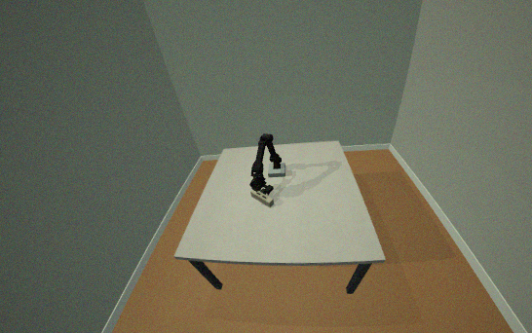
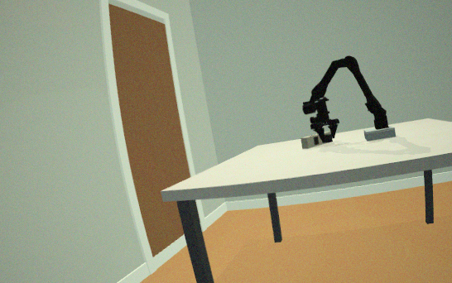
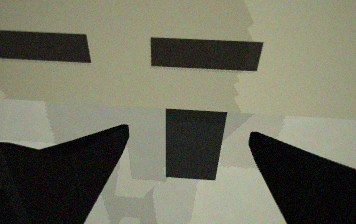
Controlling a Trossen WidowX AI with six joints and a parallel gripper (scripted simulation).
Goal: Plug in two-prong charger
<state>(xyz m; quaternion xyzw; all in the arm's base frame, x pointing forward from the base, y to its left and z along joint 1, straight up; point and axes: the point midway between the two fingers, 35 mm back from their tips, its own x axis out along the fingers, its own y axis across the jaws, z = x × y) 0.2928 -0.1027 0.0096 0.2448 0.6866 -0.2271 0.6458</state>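
Now: gripper tip 20 mm short of the two-prong charger, 20 mm to the left of it and 10 mm below it.
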